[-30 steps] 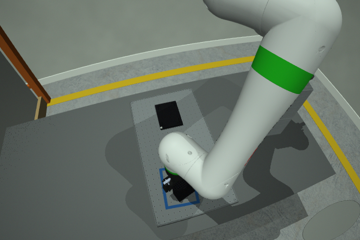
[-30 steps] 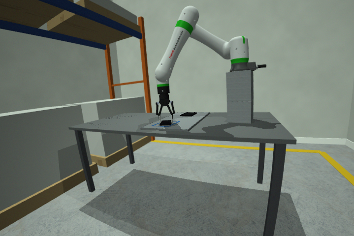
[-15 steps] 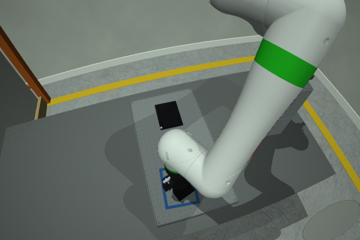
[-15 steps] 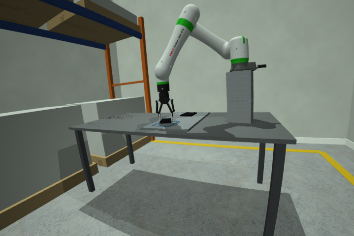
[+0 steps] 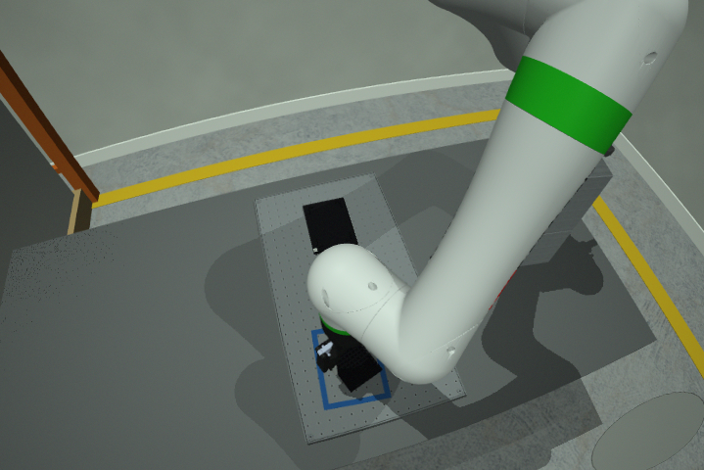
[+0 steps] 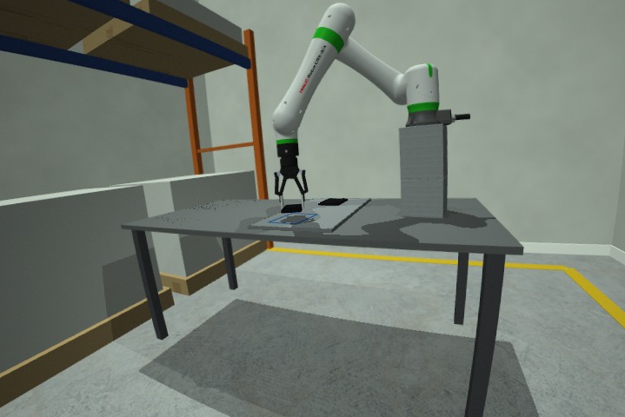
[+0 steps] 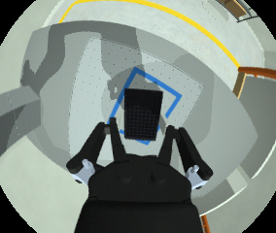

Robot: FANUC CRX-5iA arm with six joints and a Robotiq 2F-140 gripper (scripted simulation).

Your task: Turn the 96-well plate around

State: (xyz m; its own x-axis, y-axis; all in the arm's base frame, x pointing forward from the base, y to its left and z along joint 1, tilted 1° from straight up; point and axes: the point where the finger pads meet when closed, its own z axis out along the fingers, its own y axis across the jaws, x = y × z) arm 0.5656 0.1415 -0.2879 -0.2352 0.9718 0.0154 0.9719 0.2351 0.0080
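Right now my hand is 90 mm past the black plate nest N1, 380 mm to the left of it and 60 mm above it. Also, from my hand: black 96-well plate 20 mm below; then white A1 mark 30 mm behind, 310 mm to the right, 50 mm below.
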